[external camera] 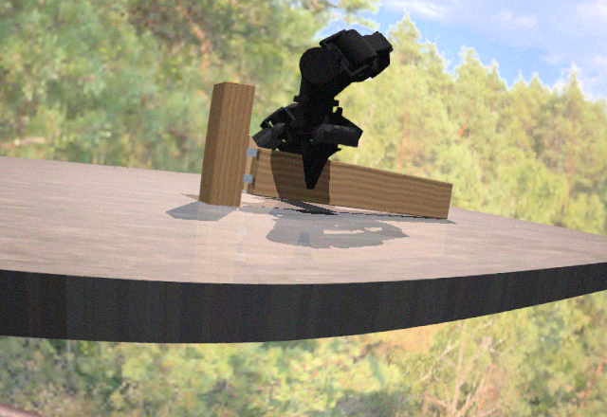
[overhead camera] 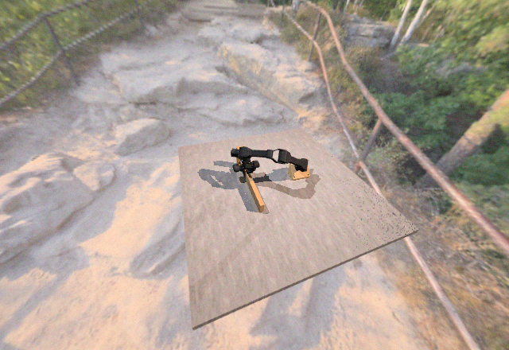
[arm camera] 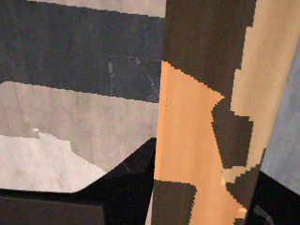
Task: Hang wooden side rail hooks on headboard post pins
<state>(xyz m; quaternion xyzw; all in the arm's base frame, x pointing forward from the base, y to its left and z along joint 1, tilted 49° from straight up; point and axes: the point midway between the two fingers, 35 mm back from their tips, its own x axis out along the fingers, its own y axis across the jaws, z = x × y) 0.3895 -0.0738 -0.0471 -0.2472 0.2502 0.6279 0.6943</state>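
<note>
Right now the headboard post is 14 cm to the right of my gripper tip and 4 cm above it.
</note>
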